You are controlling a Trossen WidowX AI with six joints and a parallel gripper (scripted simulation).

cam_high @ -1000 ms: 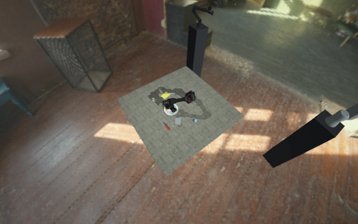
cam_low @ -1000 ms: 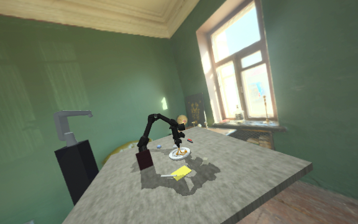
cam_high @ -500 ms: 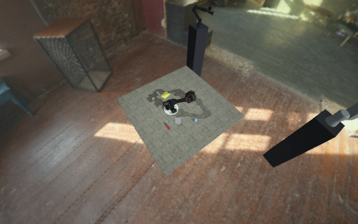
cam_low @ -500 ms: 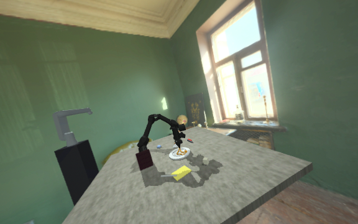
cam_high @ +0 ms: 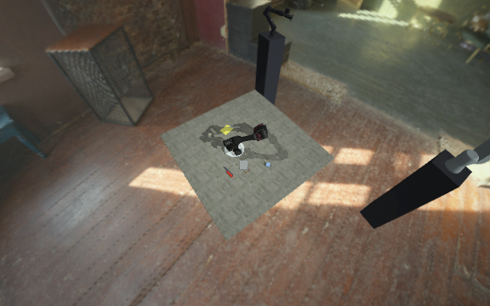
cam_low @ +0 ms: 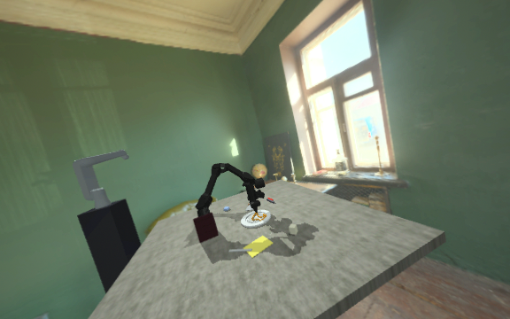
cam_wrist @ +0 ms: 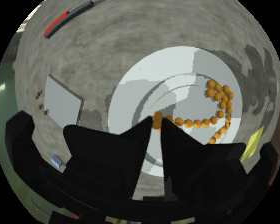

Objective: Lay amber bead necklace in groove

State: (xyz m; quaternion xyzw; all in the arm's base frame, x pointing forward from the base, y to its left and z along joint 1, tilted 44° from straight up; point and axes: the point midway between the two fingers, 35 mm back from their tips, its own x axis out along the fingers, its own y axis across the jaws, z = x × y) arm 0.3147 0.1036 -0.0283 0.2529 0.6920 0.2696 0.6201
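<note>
Now: gripper tip 50 mm to the left of the board, 20 mm past it and 20 mm above it. The rest, counted from my gripper tip: red tool (170 mm to the left, 150 mm ahead, 20 mm below); grey square (160 mm to the left, 20 mm below, 10 mm behind); yellow card (310 mm to the right, 70 mm behind, 20 mm below).
</note>
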